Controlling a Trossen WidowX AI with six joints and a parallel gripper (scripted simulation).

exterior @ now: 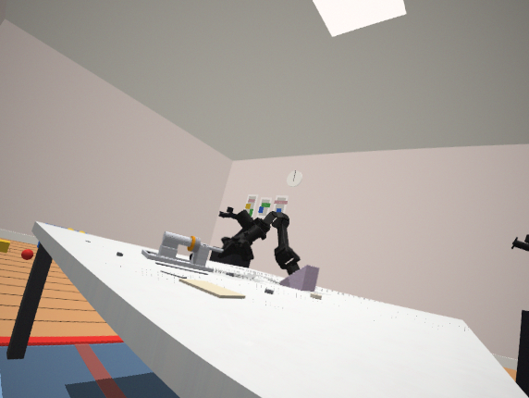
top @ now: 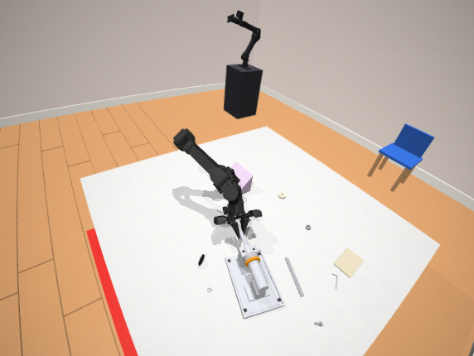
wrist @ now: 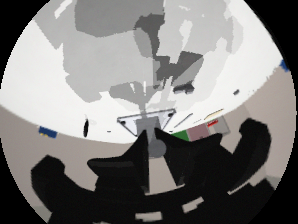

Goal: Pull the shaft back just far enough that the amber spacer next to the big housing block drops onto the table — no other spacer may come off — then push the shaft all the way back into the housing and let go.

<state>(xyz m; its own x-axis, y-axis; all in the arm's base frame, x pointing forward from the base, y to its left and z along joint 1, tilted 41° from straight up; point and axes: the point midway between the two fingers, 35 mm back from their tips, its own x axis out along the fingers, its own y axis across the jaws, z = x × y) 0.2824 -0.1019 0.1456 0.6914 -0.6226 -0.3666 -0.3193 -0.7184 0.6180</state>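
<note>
My gripper tip is now 4 cm short of the steel shaft, 3 cm below it and 1 cm to the left of it. From my gripper tip the other things lie so: grey bar (22 cm ahead, 9 cm to the left, 5 cm below); black piece (17 cm to the right, 3 cm below, 2 cm behind); amber spacer (11 cm ahead, 4 cm to the right, 2 cm above).
</note>
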